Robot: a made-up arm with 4 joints. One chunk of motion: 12 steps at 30 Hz.
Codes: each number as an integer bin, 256 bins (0 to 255) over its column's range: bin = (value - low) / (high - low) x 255, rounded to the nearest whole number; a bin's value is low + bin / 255 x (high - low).
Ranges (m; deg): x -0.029..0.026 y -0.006..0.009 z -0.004..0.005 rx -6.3..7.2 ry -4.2..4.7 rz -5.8..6
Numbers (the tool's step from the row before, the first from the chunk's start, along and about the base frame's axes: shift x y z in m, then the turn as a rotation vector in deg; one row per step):
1: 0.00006 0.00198 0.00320 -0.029 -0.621 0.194
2: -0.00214 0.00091 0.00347 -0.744 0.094 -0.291
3: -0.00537 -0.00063 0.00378 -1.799 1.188 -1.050
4: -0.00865 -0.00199 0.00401 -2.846 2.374 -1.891
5: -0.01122 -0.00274 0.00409 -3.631 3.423 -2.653
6: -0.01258 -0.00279 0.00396 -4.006 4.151 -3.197
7: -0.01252 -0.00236 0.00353 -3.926 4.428 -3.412
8: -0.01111 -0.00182 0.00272 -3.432 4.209 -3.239
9: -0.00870 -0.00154 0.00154 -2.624 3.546 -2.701
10: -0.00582 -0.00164 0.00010 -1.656 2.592 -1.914
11: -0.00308 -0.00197 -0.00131 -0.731 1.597 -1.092
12: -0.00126 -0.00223 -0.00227 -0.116 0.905 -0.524
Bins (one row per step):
1: 135 136 204 118 103 130
2: 125 117 212 105 123 119
3: 110 91 220 85 154 103
4: 94 68 227 65 188 84
5: 82 55 229 50 218 68
6: 76 55 226 43 239 56
7: 76 62 213 45 247 52
8: 83 71 190 54 241 55
9: 94 76 157 69 222 67
10: 107 74 116 88 195 84
11: 120 69 76 105 166 102
12: 129 64 49 117 146 114

